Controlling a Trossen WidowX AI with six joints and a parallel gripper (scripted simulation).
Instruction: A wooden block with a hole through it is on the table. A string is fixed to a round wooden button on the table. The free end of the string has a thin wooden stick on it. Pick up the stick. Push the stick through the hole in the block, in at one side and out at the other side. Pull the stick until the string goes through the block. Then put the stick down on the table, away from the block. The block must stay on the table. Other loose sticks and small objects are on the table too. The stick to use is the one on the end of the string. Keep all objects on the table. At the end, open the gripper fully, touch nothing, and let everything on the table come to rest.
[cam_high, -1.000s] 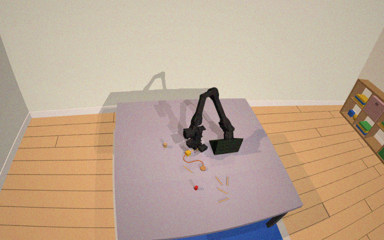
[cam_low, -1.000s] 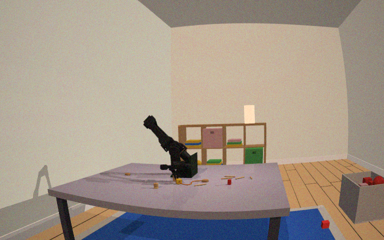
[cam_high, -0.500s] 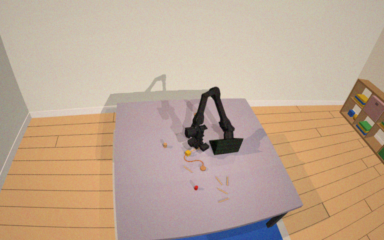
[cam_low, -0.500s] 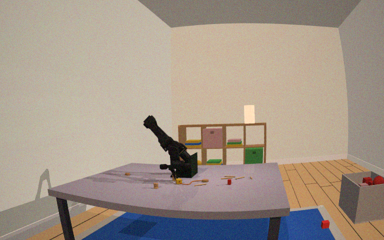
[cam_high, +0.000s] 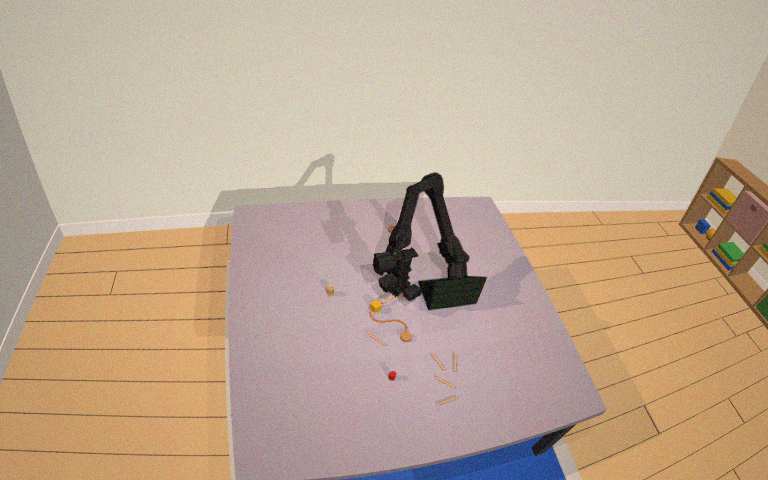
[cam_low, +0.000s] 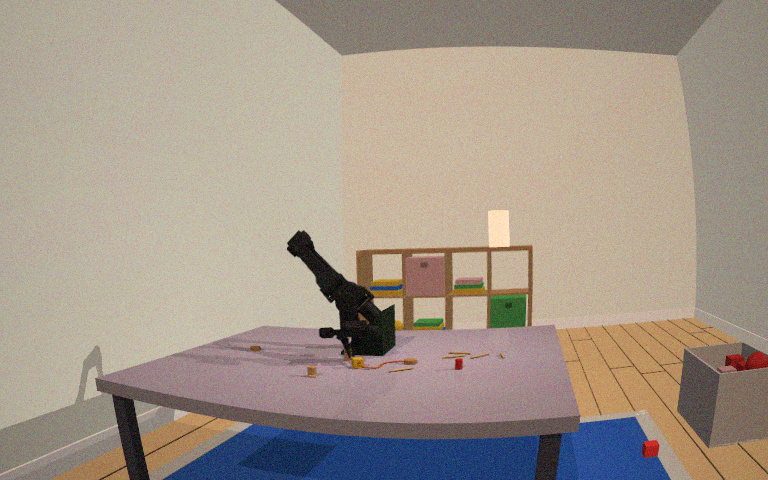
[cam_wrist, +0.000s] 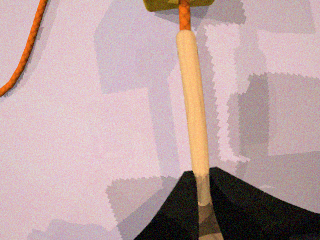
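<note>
Now: gripper tip 80 mm short of the yellow block and 40 mm to the right of it. Also, from my gripper tip: wooden cylinder (30 mm behind, 10 mm to the right); then red piece (340 mm to the left, 110 mm ahead).
</note>
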